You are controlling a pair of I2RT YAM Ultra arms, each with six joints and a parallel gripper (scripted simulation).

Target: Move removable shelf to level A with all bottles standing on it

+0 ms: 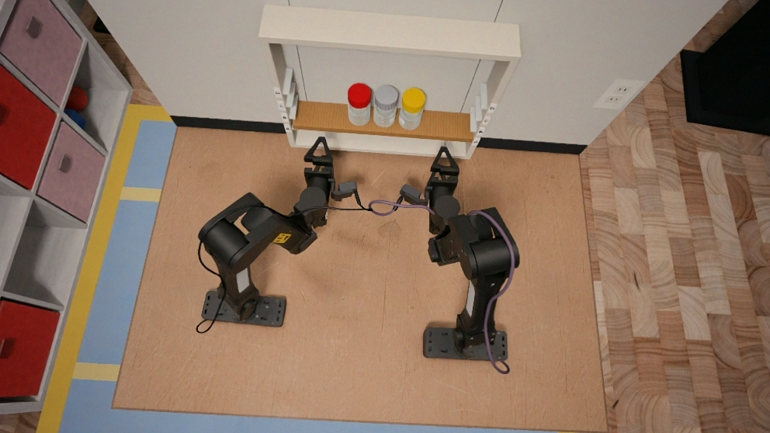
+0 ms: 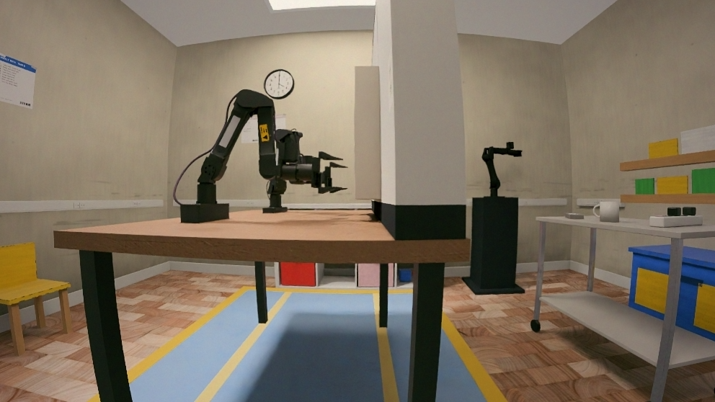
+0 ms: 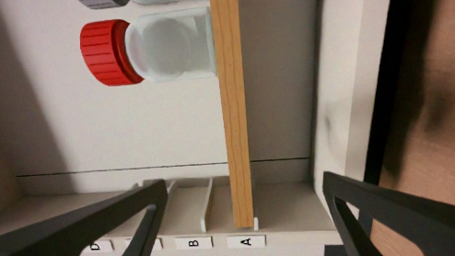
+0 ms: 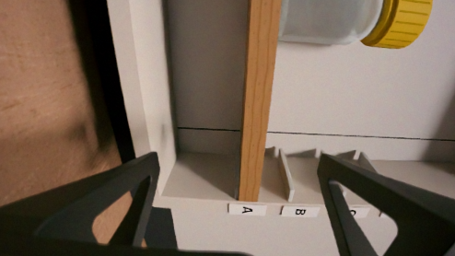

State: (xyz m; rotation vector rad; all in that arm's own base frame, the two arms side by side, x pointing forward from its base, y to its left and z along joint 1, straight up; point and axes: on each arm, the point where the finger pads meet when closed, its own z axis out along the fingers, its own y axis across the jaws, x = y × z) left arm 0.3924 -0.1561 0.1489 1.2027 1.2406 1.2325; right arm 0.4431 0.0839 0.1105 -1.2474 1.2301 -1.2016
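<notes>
My left gripper is now 100 mm short of the red-capped bottle, 70 mm to the left of it and 60 mm below it. Round my left hand: shelf board 140 mm to the right, 110 mm ahead; then wall rack 140 mm to the right, 120 mm above, 110 mm ahead; then grey-capped bottle 140 mm to the right, 110 mm ahead, 60 mm above.
Right now my right hand is 90 mm to the right of the yellow-capped bottle, 80 mm short of it and 70 mm below it. The rest, counted from my right hand: shelf board 160 mm to the left, 80 mm ahead, 10 mm above; wall rack 160 mm to the left, 130 mm above, 80 mm ahead; grey-capped bottle 160 mm to the left, 80 mm ahead, 70 mm above.
</notes>
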